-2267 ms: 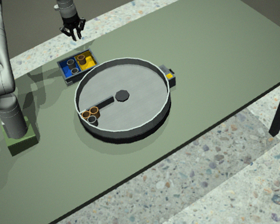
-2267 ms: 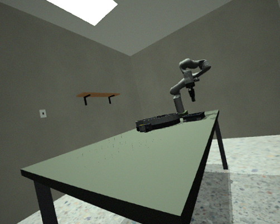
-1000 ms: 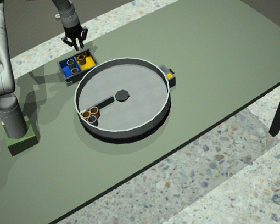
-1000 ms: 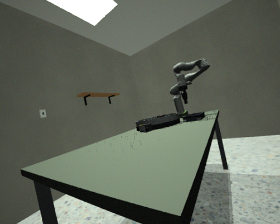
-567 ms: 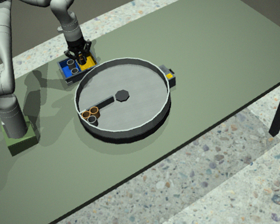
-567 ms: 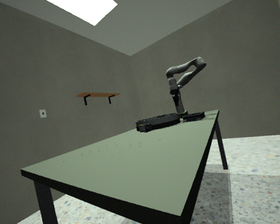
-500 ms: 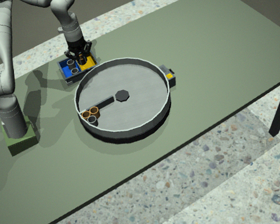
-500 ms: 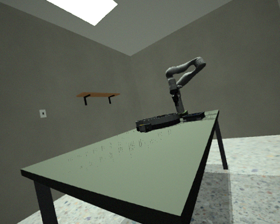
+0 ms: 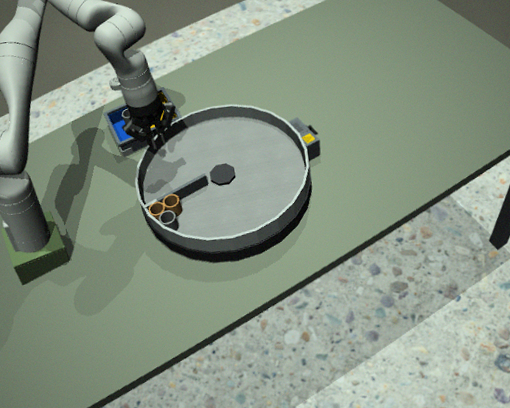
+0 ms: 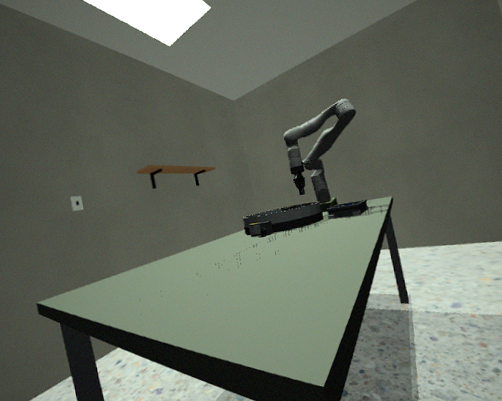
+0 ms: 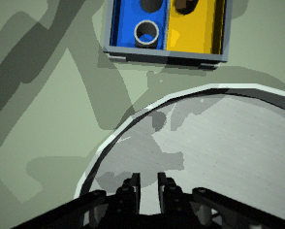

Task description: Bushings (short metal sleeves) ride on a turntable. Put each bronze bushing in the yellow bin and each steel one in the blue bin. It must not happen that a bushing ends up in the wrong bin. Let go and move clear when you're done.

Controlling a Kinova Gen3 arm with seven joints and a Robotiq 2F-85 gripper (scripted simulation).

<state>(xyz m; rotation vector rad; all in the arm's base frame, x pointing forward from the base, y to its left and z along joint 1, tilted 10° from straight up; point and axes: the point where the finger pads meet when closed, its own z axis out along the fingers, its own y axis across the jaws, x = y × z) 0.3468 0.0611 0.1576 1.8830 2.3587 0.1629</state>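
The turntable lies 12 cm ahead of my hand, 8 cm to the right of it and 11 cm below it.
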